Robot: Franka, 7 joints.
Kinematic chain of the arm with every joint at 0, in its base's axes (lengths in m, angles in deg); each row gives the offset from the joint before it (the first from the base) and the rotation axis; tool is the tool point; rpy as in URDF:
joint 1: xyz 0 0 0.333 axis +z
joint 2: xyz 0 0 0 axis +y
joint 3: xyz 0 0 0.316 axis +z
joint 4: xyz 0.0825 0 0 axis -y
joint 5: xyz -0.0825 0 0.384 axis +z
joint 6: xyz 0 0 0 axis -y
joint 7: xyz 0.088 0 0 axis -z
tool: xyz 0 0 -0.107 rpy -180 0 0
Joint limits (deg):
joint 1: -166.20..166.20
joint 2: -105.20..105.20
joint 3: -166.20..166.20
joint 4: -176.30..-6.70
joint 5: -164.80..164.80
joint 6: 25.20..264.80
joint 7: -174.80..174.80
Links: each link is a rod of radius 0.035 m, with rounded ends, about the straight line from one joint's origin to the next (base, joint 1, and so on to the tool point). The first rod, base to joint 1, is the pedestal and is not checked.
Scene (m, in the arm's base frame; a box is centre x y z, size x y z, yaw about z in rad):
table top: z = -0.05
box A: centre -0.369 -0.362 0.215 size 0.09 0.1 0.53 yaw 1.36
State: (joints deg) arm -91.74 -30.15 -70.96 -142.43 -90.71 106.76 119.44
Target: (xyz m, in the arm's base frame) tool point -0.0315 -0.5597 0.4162
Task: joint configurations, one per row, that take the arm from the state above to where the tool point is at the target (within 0.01 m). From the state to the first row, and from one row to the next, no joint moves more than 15 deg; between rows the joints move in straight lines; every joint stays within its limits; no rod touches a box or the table.
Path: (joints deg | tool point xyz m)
1: -83.98 -27.68 -57.44 -129.41 -92.19 110.06 119.44 | -0.4603 -0.2186 0.4920
2: -76.22 -25.21 -43.92 -116.39 -93.67 113.35 119.44 | -0.3690 -0.3620 0.6429
3: -65.60 -11.61 -38.75 -120.27 -93.73 116.94 119.44 | -0.2087 -0.5038 0.5451
4: -54.97 1.98 -33.58 -124.14 -93.79 120.53 119.44 | -0.0315 -0.5597 0.4162

